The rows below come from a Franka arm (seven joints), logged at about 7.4 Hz.
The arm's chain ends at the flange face. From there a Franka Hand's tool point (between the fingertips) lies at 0.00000 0.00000 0.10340 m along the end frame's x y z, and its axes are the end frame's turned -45 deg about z.
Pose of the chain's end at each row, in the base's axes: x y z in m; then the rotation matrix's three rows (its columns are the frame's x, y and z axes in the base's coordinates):
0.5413 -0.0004 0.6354; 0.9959 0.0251 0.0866; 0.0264 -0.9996 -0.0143; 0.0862 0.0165 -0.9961
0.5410 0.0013 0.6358; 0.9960 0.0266 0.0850; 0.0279 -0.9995 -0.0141; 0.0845 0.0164 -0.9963
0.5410 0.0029 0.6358; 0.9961 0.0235 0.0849; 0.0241 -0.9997 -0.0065; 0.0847 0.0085 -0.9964
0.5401 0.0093 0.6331; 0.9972 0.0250 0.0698; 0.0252 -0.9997 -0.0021; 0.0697 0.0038 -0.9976
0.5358 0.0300 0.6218; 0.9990 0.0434 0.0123; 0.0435 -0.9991 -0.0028; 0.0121 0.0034 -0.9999
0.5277 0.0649 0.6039; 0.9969 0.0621 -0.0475; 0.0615 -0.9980 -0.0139; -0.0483 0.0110 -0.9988
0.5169 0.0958 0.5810; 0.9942 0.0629 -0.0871; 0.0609 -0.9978 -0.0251; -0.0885 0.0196 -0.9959
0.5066 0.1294 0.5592; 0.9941 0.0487 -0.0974; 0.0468 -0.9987 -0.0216; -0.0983 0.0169 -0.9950
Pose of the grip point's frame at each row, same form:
0.5503 -0.0019 0.5324; 0.6865 0.7220 0.0866; 0.7255 -0.6882 -0.0143; 0.0493 0.0726 -0.9961
0.5498 -0.0002 0.5328; 0.6855 0.7231 0.0850; 0.7265 -0.6870 -0.0141; 0.0482 0.0713 -0.9963
0.5498 0.0022 0.5328; 0.6877 0.7210 0.0849; 0.7239 -0.6899 -0.0065; 0.0539 0.0659 -0.9964
0.5473 0.0091 0.5299; 0.6874 0.7228 0.0698; 0.7247 -0.6891 -0.0021; 0.0466 0.0520 -0.9976
0.5371 0.0297 0.5184; 0.6757 0.7371 0.0123; 0.7372 -0.6757 -0.0028; 0.0062 0.0110 -0.9999
0.5228 0.0635 0.5006; 0.6610 0.7488 -0.0475; 0.7492 -0.6622 -0.0139; -0.0419 -0.0264 -0.9988
0.5079 0.0932 0.4780; 0.6585 0.7475 -0.0871; 0.7486 -0.6625 -0.0251; -0.0764 -0.0487 -0.9959
0.4965 0.1272 0.4563; 0.6685 0.7374 -0.0974; 0.7393 -0.6731 -0.0216; -0.0815 -0.0576 -0.9950

